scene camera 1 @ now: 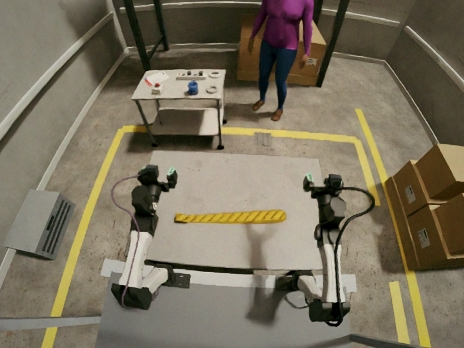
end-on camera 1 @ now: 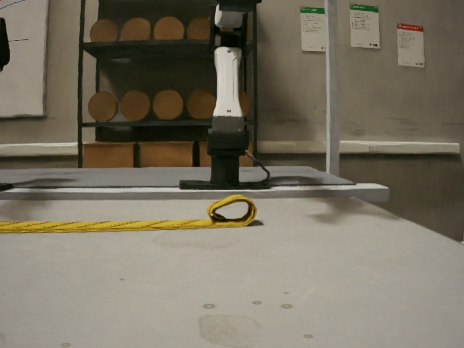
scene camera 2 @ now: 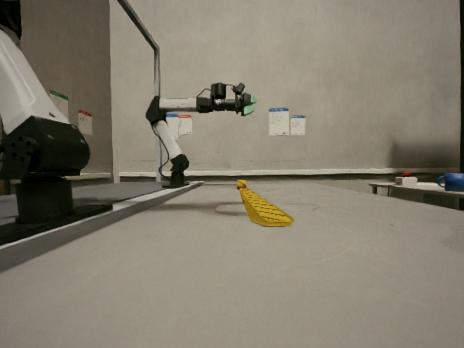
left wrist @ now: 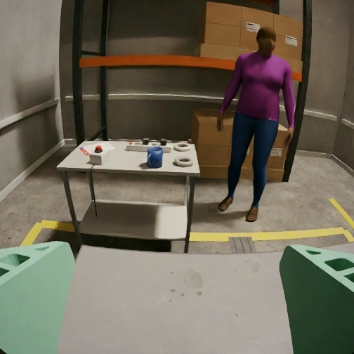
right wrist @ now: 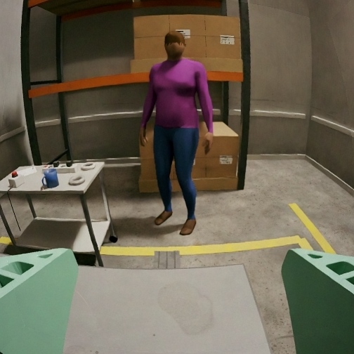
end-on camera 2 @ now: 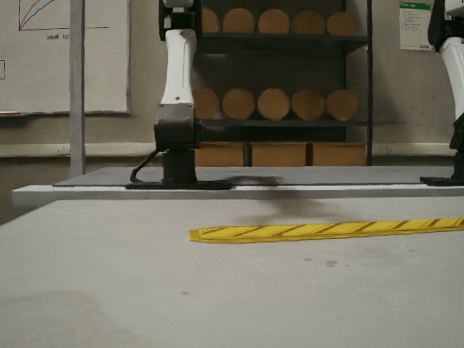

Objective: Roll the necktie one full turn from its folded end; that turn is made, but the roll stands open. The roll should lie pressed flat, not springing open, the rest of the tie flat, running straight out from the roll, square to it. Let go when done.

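Observation:
The yellow necktie (scene camera 1: 235,217) (scene camera 2: 266,210) (end-on camera 1: 100,226) (end-on camera 2: 310,230) lies along the table (scene camera 1: 240,175) (end-on camera 1: 150,280), running nearly straight from its roll to its wide end. The roll (scene camera 1: 179,218) (scene camera 2: 242,184) (end-on camera 1: 253,207) is at the left end in scene camera 1. In end-on camera 1 it stands up as an open oval loop with a large hollow. My left gripper (scene camera 1: 161,173) (scene camera 2: 251,105) (left wrist: 176,259) is open and empty, raised beyond the roll. My right gripper (scene camera 1: 321,179) (right wrist: 179,265) is open and empty, raised to the right of the wide end.
A white cart (scene camera 1: 172,95) with a blue mug (scene camera 1: 193,88) (left wrist: 155,157) and small items stands behind the table. A person (scene camera 1: 280,50) stands beyond it. Cardboard boxes (scene camera 1: 430,225) are on the right, a grey cabinet (scene camera 1: 37,220) on the left.

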